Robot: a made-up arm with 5 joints.
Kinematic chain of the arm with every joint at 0, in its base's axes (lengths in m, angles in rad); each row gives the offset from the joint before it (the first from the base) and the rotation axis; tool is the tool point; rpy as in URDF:
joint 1: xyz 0.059 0 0.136 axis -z
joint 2: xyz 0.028 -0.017 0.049 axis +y
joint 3: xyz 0.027 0 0.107 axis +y
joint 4: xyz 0.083 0 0.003 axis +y
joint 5: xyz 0.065 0.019 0 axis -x
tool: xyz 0 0 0 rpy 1.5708 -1.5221 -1.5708
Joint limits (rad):
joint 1: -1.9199..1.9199
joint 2: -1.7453..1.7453
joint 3: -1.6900..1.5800
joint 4: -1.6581..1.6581
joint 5: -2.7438..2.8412
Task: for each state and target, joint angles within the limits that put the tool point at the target. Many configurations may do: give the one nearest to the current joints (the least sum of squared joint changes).
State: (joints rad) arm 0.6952 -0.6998 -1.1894 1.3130 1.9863
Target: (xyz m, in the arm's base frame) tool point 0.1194 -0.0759 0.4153
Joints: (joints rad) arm 0.9193 -0.1756 -1.2620 0.8215 1.9863
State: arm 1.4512 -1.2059 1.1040 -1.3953 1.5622
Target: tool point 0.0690 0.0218 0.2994
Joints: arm 1.9174 -1.6054 1.2746 -1.5780 1.5622
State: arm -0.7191 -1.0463 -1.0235 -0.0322 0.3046
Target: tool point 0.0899 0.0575 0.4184
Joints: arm -1.0470 -0.5635 -0.5628 0.1914 0.3046
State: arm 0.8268 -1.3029 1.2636 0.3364 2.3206
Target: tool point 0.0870 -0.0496 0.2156
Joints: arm 1.0920 -1.6633 1.2857 0.6870 2.3206
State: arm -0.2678 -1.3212 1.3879 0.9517 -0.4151
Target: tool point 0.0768 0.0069 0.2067
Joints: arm -0.2649 -1.6291 0.9482 1.6503 -0.4151
